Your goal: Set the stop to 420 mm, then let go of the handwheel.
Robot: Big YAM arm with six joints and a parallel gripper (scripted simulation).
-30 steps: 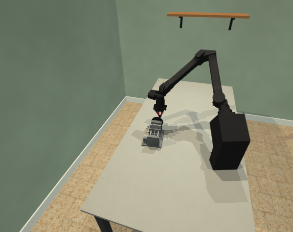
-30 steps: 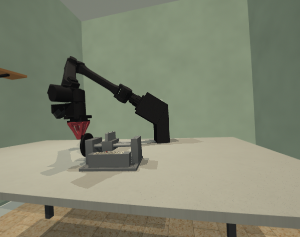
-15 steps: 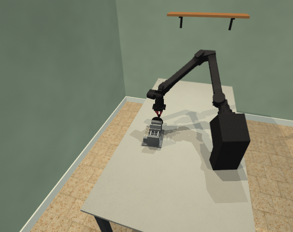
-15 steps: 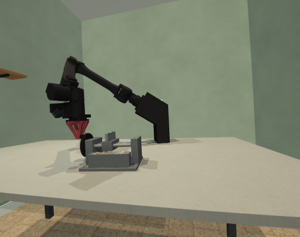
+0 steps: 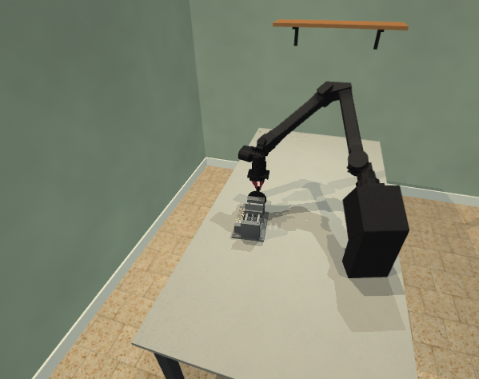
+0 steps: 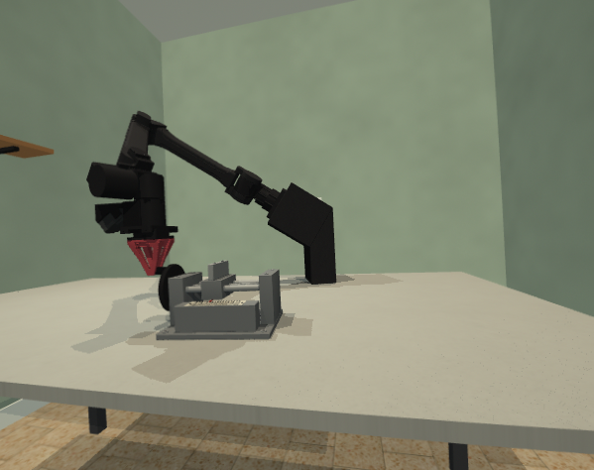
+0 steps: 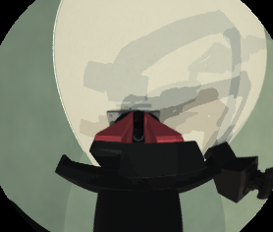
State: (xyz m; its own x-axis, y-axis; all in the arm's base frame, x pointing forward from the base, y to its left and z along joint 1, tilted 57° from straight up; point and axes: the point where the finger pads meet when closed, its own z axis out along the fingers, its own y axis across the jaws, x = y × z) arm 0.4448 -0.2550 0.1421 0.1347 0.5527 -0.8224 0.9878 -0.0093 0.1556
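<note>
The sliding stop block lies 14 cm to the left of my hand, 3 cm ahead of it and 2 cm below it.
</note>
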